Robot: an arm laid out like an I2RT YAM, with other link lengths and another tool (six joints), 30 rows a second.
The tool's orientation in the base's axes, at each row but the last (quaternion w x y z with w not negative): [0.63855, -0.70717, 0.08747, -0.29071]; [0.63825, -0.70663, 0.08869, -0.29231]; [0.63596, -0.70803, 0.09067, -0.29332]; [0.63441, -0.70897, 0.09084, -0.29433]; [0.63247, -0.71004, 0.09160, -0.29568]
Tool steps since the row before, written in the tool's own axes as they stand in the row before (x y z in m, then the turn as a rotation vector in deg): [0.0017, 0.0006, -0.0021, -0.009, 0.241, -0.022]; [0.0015, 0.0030, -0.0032, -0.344, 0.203, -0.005]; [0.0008, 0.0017, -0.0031, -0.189, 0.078, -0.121]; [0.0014, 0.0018, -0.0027, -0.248, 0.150, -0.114]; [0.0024, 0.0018, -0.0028, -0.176, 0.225, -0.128]
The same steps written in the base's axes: [0.0004, -0.0027, 0.0000, 0.041, -0.055, -0.232]; [0.0003, -0.0040, -0.0024, -0.232, 0.133, -0.297]; [-0.0006, -0.0033, -0.0013, -0.198, -0.021, -0.129]; [0.0001, -0.0033, -0.0012, -0.225, 0.001, -0.215]; [0.0009, -0.0039, -0.0009, -0.156, -0.061, -0.265]
